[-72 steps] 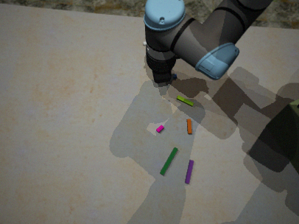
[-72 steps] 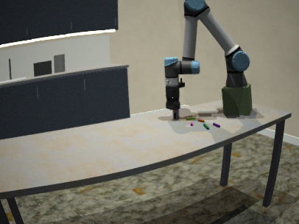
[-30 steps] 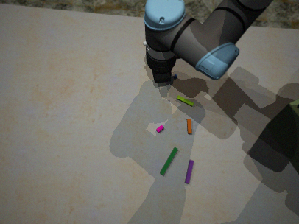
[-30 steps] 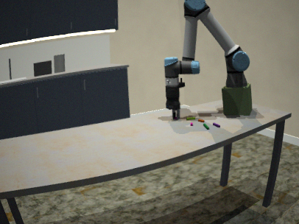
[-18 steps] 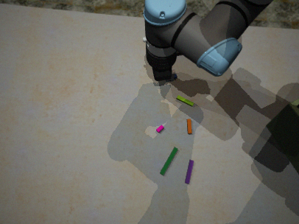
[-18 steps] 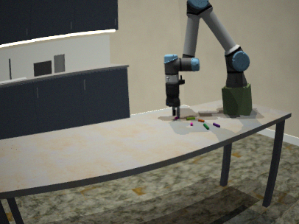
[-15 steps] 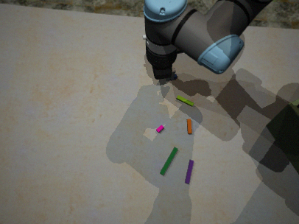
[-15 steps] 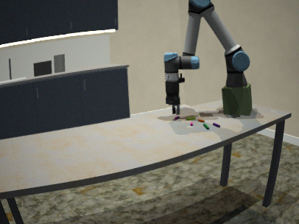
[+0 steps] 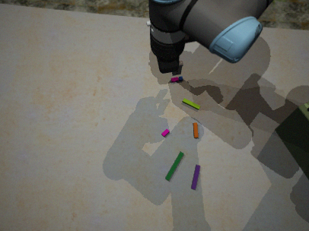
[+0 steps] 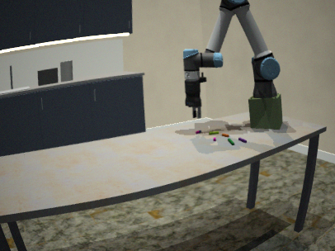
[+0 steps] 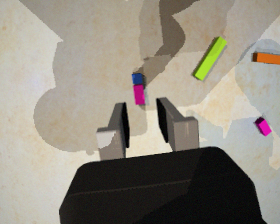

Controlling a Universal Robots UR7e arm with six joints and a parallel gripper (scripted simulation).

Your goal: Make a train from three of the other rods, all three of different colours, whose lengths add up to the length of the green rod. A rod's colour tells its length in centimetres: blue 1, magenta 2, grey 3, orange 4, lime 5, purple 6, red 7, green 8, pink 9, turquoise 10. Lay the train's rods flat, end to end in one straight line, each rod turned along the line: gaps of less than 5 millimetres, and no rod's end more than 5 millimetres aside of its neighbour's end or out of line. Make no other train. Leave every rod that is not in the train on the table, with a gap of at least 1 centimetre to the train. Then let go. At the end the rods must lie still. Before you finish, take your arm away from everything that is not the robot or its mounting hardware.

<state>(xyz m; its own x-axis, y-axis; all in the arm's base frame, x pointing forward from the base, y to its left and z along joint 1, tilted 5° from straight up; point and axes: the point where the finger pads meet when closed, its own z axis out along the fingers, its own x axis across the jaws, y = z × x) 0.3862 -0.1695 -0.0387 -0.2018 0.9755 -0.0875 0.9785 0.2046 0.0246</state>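
My gripper is now 9 cm above the lime rod, 7 cm to the right of it and 5 cm past it. From my hand the other things lie so: blue rod: 9 cm below, 2 cm behind; orange rod: 15 cm to the left, 9 cm below, 6 cm behind; green rod: 24 cm to the left, 9 cm below.
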